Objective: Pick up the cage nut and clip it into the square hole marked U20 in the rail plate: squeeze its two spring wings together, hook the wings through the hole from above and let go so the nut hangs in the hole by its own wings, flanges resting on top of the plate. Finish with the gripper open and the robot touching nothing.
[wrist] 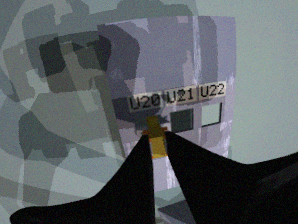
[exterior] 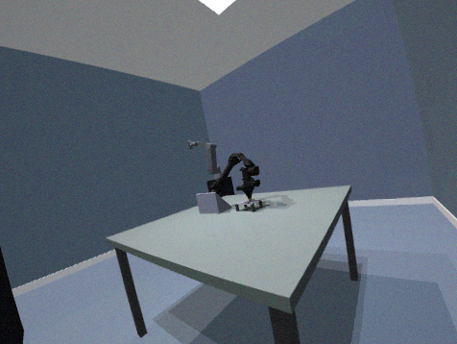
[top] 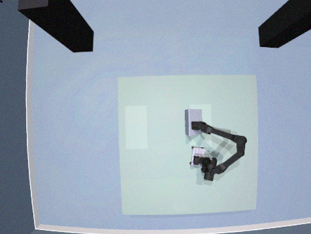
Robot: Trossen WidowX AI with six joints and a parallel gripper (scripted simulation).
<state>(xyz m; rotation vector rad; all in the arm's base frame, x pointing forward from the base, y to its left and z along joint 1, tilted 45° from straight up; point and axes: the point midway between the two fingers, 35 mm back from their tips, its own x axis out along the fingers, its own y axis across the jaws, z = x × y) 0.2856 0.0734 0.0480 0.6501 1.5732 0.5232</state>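
The cage nut lies 10 mm below my gripper tip.
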